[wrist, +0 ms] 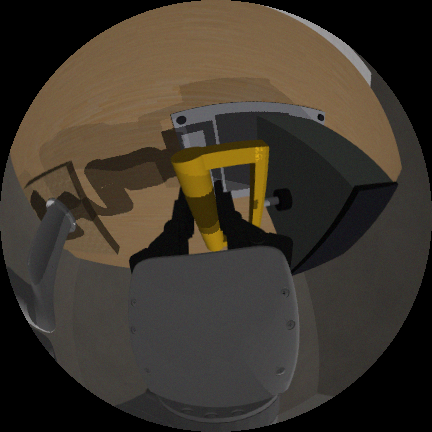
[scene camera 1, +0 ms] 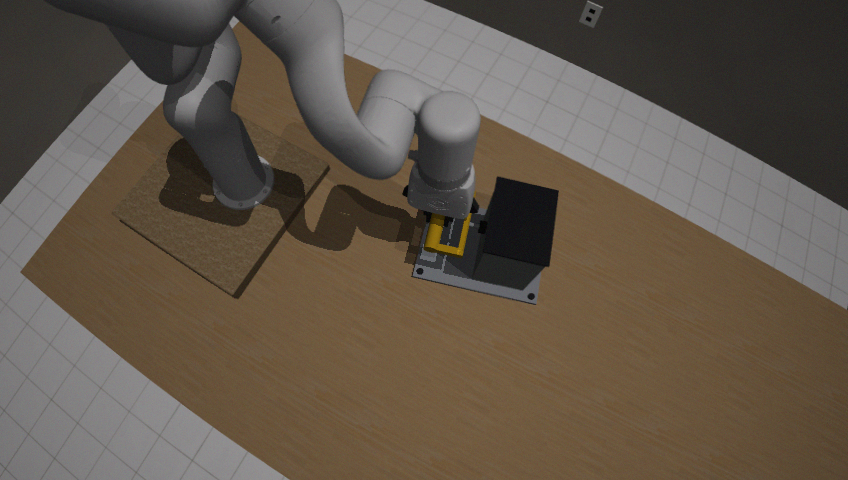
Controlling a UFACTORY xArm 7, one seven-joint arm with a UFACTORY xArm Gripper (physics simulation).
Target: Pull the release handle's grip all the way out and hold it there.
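Note:
The release handle is a yellow rectangular frame with a thick round grip on the side away from the black box. A thin metal rod joins the frame's far bar to a black collar on the box's face; a short length of rod shows. My gripper is shut on the grip, one black finger on each side of it. In the scene view the gripper body covers the far end of the handle and most of the fingers.
The black box stands on a grey base plate with dark screws at its corners, right of the gripper. The arm's base stands on a brown board at the left of the wooden table.

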